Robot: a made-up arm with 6 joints.
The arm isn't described. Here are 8 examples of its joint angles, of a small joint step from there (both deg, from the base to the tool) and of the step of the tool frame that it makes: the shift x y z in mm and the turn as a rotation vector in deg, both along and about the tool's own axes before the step.
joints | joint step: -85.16 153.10 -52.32 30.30 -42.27 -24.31 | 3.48 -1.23 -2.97 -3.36 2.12 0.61
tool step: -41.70 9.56 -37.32 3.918 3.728 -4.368
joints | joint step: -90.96 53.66 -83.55 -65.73 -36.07 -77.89 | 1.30 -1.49 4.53 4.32 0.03 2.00
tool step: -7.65 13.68 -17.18 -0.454 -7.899 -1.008
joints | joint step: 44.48 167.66 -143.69 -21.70 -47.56 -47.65 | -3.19 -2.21 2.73 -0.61 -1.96 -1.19
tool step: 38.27 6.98 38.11 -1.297 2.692 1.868
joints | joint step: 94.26 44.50 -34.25 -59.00 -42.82 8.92 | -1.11 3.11 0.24 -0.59 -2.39 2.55
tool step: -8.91 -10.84 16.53 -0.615 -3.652 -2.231
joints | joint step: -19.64 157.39 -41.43 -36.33 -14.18 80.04 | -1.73 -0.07 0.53 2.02 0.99 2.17
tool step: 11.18 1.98 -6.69 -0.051 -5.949 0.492
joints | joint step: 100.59 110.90 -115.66 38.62 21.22 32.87 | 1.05 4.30 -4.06 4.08 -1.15 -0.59
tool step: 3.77 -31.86 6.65 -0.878 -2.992 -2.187
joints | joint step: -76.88 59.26 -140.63 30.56 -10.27 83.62 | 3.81 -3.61 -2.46 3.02 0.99 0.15
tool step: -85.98 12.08 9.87 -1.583 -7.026 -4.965
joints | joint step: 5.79 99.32 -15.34 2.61 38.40 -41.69 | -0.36 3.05 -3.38 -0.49 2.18 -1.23
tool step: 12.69 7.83 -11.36 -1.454 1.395 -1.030
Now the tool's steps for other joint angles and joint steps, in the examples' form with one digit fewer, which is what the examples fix.
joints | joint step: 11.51 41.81 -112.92 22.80 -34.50 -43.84 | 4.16 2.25 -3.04 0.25 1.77 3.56
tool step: 8.4 -15.0 19.5 -1.98 -7.78 -0.61
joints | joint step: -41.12 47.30 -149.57 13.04 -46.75 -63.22 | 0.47 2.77 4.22 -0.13 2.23 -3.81
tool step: -62.3 39.0 63.3 -5.07 5.42 -7.14
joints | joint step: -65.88 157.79 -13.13 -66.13 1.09 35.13 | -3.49 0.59 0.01 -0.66 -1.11 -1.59
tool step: -3.9 0.6 -2.9 1.82 0.30 -3.21
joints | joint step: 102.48 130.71 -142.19 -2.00 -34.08 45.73 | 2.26 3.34 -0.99 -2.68 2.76 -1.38
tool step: 12.7 5.1 67.8 -5.69 1.76 1.51
